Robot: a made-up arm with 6 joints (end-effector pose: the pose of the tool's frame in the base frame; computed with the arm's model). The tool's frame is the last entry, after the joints. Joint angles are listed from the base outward.
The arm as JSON. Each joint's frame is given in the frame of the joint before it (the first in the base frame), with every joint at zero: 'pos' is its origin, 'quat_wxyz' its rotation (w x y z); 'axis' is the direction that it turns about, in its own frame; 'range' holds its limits. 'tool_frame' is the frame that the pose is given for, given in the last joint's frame.
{
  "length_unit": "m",
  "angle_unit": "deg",
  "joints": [
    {
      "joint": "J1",
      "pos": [
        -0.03,
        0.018,
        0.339
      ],
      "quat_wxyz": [
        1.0,
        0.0,
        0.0,
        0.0
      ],
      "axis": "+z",
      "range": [
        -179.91,
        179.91
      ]
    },
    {
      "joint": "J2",
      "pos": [
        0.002,
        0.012,
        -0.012
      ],
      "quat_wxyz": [
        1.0,
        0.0,
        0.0,
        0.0
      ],
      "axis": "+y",
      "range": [
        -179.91,
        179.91
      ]
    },
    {
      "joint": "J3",
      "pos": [
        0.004,
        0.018,
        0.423
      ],
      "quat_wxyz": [
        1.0,
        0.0,
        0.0,
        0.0
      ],
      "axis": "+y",
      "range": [
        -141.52,
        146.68
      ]
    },
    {
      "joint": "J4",
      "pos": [
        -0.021,
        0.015,
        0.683
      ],
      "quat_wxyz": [
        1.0,
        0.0,
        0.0,
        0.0
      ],
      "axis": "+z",
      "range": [
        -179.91,
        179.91
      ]
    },
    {
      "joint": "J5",
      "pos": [
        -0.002,
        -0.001,
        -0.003
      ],
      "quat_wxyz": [
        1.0,
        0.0,
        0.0,
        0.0
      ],
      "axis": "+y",
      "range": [
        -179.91,
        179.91
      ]
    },
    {
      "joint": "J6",
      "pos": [
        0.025,
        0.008,
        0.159
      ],
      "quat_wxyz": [
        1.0,
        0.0,
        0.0,
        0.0
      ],
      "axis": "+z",
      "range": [
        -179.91,
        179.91
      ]
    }
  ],
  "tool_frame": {
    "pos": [
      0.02,
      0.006,
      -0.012
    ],
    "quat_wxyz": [
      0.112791,
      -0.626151,
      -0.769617,
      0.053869
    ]
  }
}
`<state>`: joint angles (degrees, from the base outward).
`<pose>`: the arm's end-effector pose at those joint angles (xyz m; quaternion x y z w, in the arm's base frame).
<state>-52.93 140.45 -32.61 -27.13 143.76 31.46</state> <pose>0.4663 -0.5715 -0.2018 0.3833 0.5619 -0.1586 0.7157</pose>
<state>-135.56 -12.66 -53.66 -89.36 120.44 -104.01</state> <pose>0.3762 0.5098 0.9440 -0.1718 0.5439 -0.5914 0.5700</pose>
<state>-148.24 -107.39 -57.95 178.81 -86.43 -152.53</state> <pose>0.5937 0.3459 -0.4398 0.8298 -0.1512 -0.4138 0.3426</pose>
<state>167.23 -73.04 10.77 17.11 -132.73 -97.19</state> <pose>0.9456 -0.1969 0.6095 0.2437 0.1645 -0.0689 0.9533</pose>
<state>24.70 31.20 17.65 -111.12 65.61 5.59</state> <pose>0.6585 0.2241 1.1937 -0.8323 0.1046 0.2232 0.4965</pose>
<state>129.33 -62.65 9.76 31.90 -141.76 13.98</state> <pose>0.5626 -0.6942 0.7716 0.1825 0.1191 -0.9352 0.2793</pose>
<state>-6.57 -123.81 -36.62 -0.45 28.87 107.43</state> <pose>-0.6945 0.1636 -0.6410 0.0329 0.4144 -0.3237 0.8500</pose>
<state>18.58 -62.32 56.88 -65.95 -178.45 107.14</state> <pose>-0.4587 -0.0495 1.0574 0.1633 -0.0402 -0.6078 0.7761</pose>
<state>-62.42 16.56 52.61 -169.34 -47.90 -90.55</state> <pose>0.4522 -0.7441 0.9551 -0.0376 -0.5273 -0.4686 0.7077</pose>
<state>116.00 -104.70 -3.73 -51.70 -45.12 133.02</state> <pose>0.3456 -1.0608 -0.0922 -0.1363 0.4902 0.5851 0.6315</pose>
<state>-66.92 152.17 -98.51 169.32 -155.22 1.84</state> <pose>0.2550 -0.6194 0.2225 -0.0803 0.1067 -0.9910 0.0115</pose>
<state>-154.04 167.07 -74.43 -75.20 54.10 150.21</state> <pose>-0.8270 -0.2946 -0.1422 0.5497 -0.1118 0.8260 0.0555</pose>
